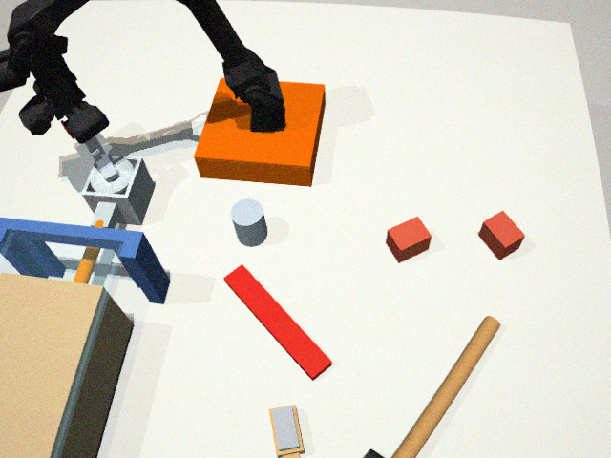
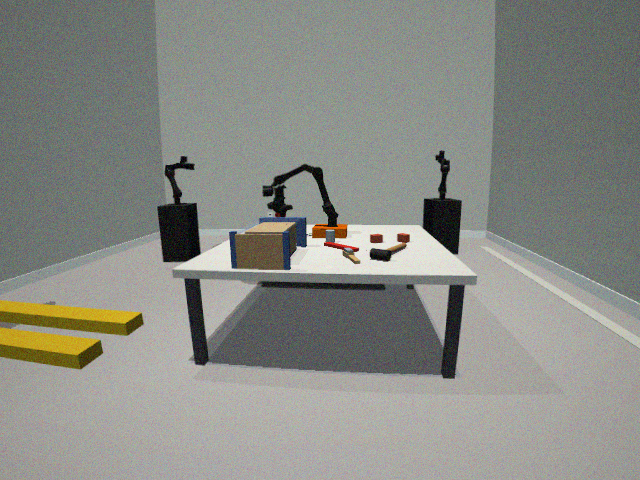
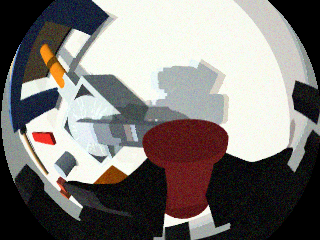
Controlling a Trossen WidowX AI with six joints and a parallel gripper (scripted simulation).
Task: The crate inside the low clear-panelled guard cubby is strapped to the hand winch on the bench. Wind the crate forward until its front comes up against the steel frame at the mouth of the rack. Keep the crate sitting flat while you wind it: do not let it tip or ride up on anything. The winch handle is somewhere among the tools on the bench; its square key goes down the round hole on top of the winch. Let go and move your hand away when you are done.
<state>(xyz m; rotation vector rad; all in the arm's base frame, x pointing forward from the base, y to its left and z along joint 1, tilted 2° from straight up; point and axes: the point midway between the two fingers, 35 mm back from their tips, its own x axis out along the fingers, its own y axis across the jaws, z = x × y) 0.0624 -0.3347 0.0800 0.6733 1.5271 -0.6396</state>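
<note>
Right now my gripper tip is 3 cm short of the winch handle, 2 cm to the right of it and 1 cm above it. Round my gripper tip: red knob: 2 cm above; then flat red bar: 35 cm to the left, 33 cm ahead, 11 cm below; then grey winch: 8 cm below, 7 cm ahead, 5 cm to the left.
</note>
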